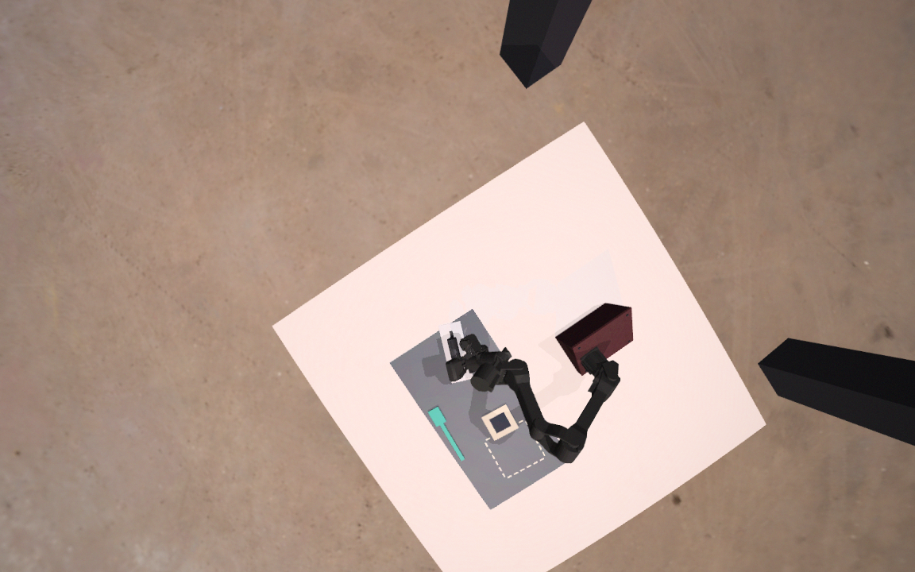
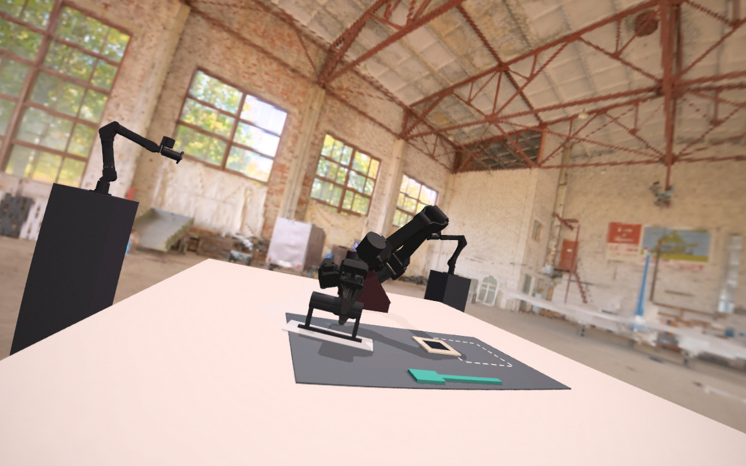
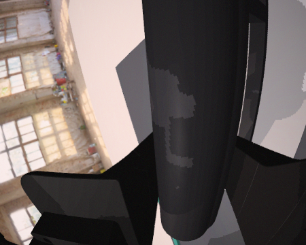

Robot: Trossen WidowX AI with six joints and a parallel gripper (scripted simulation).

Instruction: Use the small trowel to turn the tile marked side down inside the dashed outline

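My gripper tip is 220 mm to the right of the grey mat, 70 mm above it and 20 mm short of it. Also, from my gripper tip: trowel: 20 mm behind, 10 mm to the left, 10 mm below; cream tile: 280 mm to the left, 40 mm below, 10 mm behind; teal flat piece: 180 mm to the left, 160 mm ahead, 40 mm below.
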